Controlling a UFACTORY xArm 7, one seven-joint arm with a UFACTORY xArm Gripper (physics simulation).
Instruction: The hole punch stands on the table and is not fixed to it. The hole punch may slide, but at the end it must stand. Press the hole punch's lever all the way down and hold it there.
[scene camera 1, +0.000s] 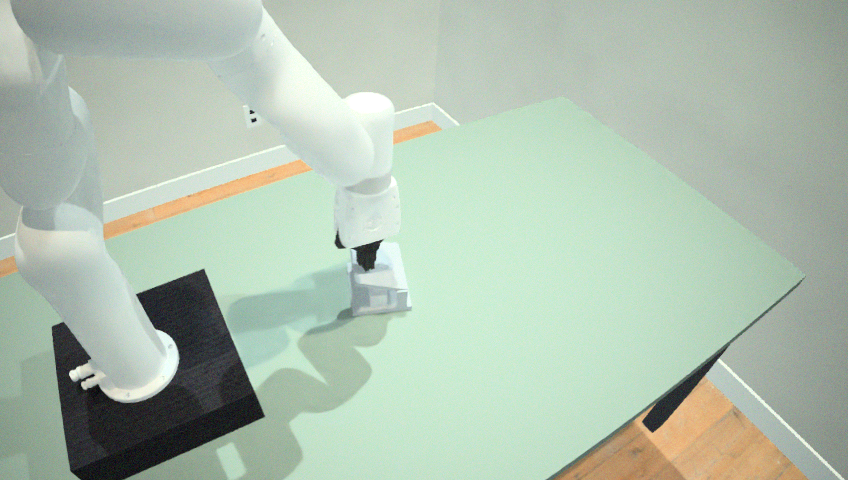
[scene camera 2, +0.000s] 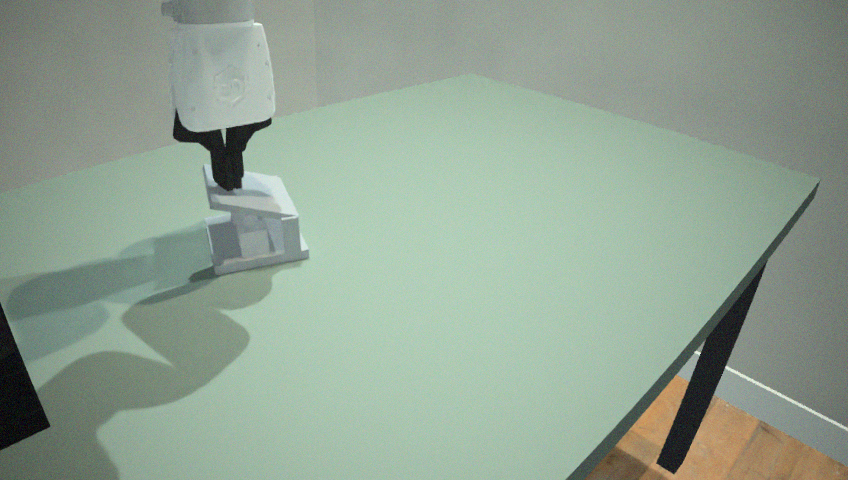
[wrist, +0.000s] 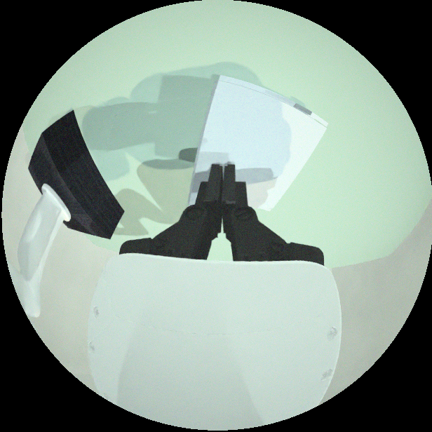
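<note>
Scene camera 2: my gripper (scene camera 2: 229, 186), a grey hole punch (scene camera 2: 271, 241). Scene camera 1: my gripper (scene camera 1: 366, 265), the grey hole punch (scene camera 1: 364, 301). Wrist view: my gripper (wrist: 224, 180).
</note>
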